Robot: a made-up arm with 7 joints.
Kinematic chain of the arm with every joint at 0, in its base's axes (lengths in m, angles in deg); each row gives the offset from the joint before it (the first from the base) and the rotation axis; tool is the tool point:
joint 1: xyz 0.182 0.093 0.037 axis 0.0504 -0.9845 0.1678
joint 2: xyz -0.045 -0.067 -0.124 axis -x
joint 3: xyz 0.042 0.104 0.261 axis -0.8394 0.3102 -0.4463
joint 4: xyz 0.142 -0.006 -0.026 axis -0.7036 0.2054 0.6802
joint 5: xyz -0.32 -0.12 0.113 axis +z
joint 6: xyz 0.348 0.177 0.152 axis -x
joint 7: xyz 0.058 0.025 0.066 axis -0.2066 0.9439 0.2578
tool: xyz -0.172 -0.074 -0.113
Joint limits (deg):
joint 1: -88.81..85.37
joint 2: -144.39..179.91
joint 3: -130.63..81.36
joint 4: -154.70..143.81
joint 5: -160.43..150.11
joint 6: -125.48..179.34
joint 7: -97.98..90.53
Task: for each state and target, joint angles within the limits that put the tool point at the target. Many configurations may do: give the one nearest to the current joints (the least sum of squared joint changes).
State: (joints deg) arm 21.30 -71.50 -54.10 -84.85 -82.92 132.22 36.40
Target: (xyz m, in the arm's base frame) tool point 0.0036 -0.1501 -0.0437
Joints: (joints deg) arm -7.80 -50.41 -15.89 -84.20 -67.22 125.94 20.48
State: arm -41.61 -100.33 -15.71 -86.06 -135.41 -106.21 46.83
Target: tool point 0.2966 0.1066 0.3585
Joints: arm -67.21 -73.43 1.67 -103.75 -113.47 -123.81 50.04
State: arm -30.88 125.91 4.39 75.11 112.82 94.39 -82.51
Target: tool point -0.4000 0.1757 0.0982
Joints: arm -57.27 139.47 -8.67 81.58 80.14 83.40 -88.53
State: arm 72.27 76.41 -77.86 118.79 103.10 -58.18 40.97
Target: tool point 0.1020 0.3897 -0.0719
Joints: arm 71.47 114.86 -78.32 128.12 98.53 -73.68 41.95
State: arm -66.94 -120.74 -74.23 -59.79 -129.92 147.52 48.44
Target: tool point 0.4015 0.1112 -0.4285
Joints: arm -37.30 -120.94 -88.28 2.11 -117.85 125.42 78.55
